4 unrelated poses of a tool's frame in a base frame.
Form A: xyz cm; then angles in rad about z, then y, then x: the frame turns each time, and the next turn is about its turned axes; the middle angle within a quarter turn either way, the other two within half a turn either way.
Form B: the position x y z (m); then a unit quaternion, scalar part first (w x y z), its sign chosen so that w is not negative. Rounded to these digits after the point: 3 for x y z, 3 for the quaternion.
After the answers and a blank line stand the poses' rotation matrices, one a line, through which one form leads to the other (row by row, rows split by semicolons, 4 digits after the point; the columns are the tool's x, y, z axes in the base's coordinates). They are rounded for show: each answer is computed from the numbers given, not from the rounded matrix.
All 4 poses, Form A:
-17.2 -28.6 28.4 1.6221 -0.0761 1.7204
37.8 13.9 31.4 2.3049 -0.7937 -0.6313
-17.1 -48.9 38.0 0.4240 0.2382 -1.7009
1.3 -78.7 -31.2 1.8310 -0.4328 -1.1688
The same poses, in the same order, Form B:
-0.172 -0.286 0.284 0.428 0.540 0.532 0.492
0.378 0.139 0.314 0.466 0.219 -0.411 0.752
-0.171 -0.489 0.380 0.622 -0.746 -0.080 0.225
0.013 -0.787 -0.312 0.590 -0.186 -0.536 0.574

-0.0511 0.1527 0.9869; 0.9958 -0.0674 0.0620; 0.0760 0.9860 -0.1486
-0.4698 -0.8812 -0.0526; 0.5206 -0.2284 -0.8227; 0.7130 -0.4139 0.5661
0.8857 -0.1599 -0.4358; 0.3998 -0.2145 0.8912; -0.2360 -0.9636 -0.1261
-0.2336 -0.4774 -0.8471; 0.8772 0.2723 -0.3953; 0.4194 -0.8354 0.3552

